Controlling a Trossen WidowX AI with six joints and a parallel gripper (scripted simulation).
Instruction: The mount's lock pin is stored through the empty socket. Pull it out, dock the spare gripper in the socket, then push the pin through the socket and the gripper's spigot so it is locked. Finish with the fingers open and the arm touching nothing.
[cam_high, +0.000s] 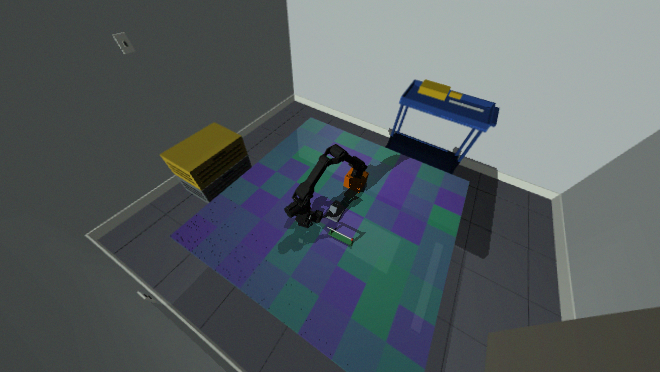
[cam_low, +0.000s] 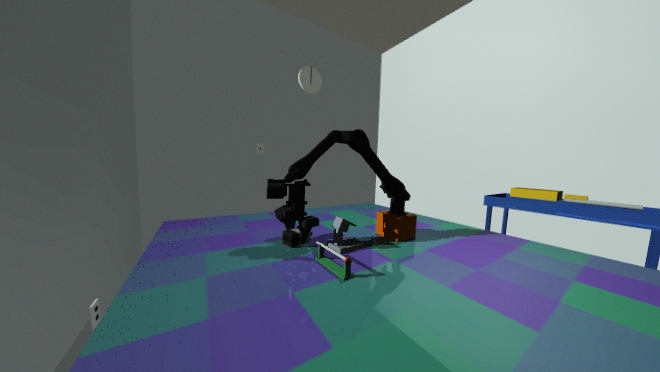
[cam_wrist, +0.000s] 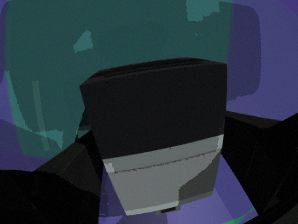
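Now: the grey mount 100 mm behind my gripper tip, 140 mm to the left of it and 40 mm above it. The rest, counted from my gripper tip: green cradle (30 mm ahead, 220 mm to the left, 20 mm above); then spare gripper (20 mm behind, 20 mm above).
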